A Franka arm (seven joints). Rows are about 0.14 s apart.
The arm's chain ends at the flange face. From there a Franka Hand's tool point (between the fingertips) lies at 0.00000 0.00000 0.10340 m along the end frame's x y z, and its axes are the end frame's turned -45 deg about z.
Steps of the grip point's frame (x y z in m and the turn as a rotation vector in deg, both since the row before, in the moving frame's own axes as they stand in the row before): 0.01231, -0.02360, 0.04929, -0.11, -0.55, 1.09; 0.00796, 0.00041, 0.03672, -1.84, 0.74, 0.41; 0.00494, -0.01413, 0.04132, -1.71, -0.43, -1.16; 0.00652, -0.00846, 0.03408, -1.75, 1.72, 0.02; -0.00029, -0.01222, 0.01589, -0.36, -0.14, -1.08; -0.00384, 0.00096, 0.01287, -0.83, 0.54, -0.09
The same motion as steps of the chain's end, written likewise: -0.00741, -0.02623, 0.04929, -0.47, -0.31, 1.09; 0.00263, -0.00675, 0.03678, -0.78, 1.82, 0.41; -0.00816, -0.01620, 0.04137, -1.51, 0.91, -1.16; -0.00580, -0.01063, 0.03417, -0.02, 2.45, 0.02; -0.00913, -0.00907, 0.01589, -0.35, 0.16, -1.08; -0.00378, 0.00303, 0.01289, -0.21, 0.97, -0.09
